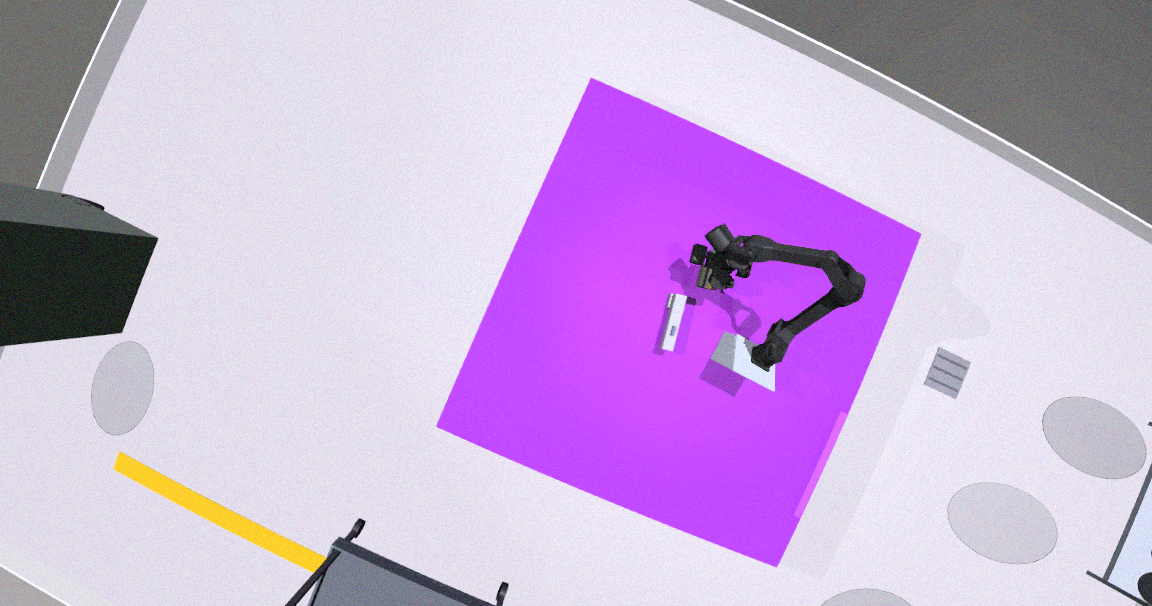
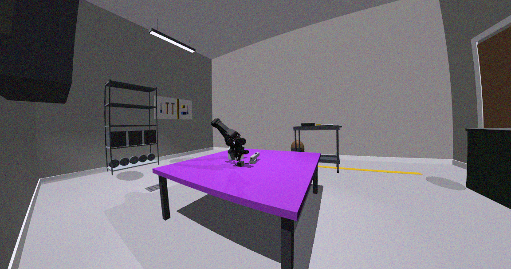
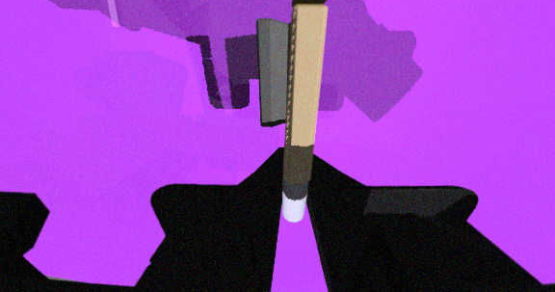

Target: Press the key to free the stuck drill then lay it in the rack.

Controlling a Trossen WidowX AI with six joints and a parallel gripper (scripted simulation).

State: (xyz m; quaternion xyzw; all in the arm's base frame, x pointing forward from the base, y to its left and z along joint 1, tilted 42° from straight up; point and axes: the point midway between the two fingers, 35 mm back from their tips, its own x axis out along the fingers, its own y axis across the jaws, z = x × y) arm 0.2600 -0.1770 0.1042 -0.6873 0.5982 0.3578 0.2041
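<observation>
Now: the slim drill 4 cm to the left of my gripper tip, 4 cm above it and 1 cm behind it. The rest, counted from my gripper tip: rack 5 cm to the left, 4 cm below, 2 cm behind; dark key 26 cm to the left, 1 cm ahead; pale grey block 23 cm to the left, 2 cm ahead, 1 cm below.
</observation>
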